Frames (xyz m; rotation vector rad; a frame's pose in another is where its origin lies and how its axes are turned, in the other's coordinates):
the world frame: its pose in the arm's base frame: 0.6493 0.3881 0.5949 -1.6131 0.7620 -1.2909
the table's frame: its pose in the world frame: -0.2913 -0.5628 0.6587 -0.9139 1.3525 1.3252
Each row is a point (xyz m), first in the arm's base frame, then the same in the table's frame.
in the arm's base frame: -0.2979 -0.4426 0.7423
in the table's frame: 1.6412 -1.1447 0.6363
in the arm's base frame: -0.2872 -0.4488 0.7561
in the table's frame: 1.6292 -1.1573 0.6297
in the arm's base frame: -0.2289 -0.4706 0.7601
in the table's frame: 1.5739 -1.1791 0.6484
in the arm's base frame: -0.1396 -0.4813 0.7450
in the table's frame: 1.4899 -1.1823 0.6839
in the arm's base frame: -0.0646 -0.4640 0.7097
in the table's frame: 1.4200 -1.1509 0.7199
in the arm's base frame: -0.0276 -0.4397 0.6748
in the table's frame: 1.3865 -1.1130 0.7447
